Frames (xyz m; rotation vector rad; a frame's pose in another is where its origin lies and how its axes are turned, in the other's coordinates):
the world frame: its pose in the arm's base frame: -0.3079 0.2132 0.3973 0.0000 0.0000 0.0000
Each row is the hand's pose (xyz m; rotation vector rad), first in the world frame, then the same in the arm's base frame.
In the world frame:
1: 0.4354 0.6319 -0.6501 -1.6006 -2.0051 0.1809
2: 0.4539 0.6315 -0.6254 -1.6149 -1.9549 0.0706
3: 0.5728 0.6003 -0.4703 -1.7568 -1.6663 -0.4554
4: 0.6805 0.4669 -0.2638 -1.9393 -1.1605 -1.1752
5: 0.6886 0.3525 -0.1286 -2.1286 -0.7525 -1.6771
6: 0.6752 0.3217 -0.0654 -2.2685 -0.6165 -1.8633
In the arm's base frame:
1: 0.1275 0.8451 -0.2528 -1.6006 -2.0051 0.1809
2: 0.1460 0.8447 -0.2281 -1.6149 -1.9549 0.0706
3: 0.2649 0.8135 -0.0730 -1.7568 -1.6663 -0.4554
4: 0.3726 0.6801 0.1335 -1.9393 -1.1605 -1.1752
5: 0.3807 0.5657 0.2687 -2.1286 -0.7525 -1.6771
6: 0.3673 0.5349 0.3319 -2.2685 -0.6165 -1.8633

